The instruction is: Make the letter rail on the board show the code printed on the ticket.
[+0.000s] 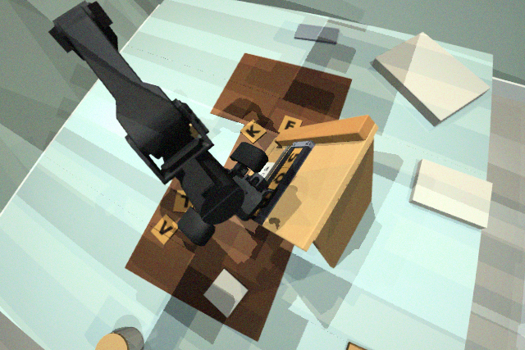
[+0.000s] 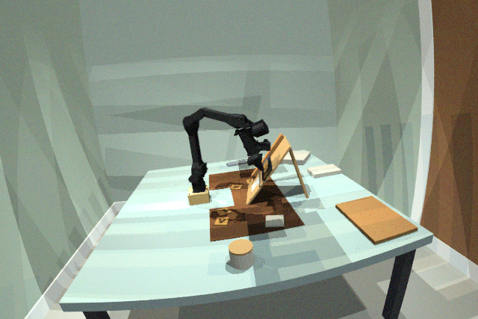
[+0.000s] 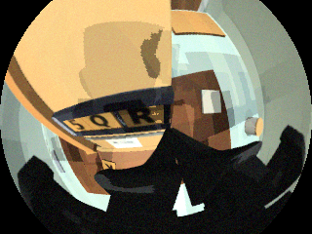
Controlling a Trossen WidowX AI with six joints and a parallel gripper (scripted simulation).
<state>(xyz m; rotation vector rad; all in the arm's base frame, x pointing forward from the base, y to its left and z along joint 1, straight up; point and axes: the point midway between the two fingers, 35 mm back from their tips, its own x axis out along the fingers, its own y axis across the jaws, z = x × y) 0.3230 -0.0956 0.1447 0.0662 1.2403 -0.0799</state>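
The r tile lies 2 cm ahead of my gripper tip, 3 cm to the left of it and 2 cm below it. From my gripper tip the other things lie so: q tile (3 cm ahead, 9 cm to the left, 2 cm below); then white ticket (3 cm behind, 10 cm to the left, 11 cm below); then s tile (3 cm ahead, 15 cm to the left, 2 cm below).
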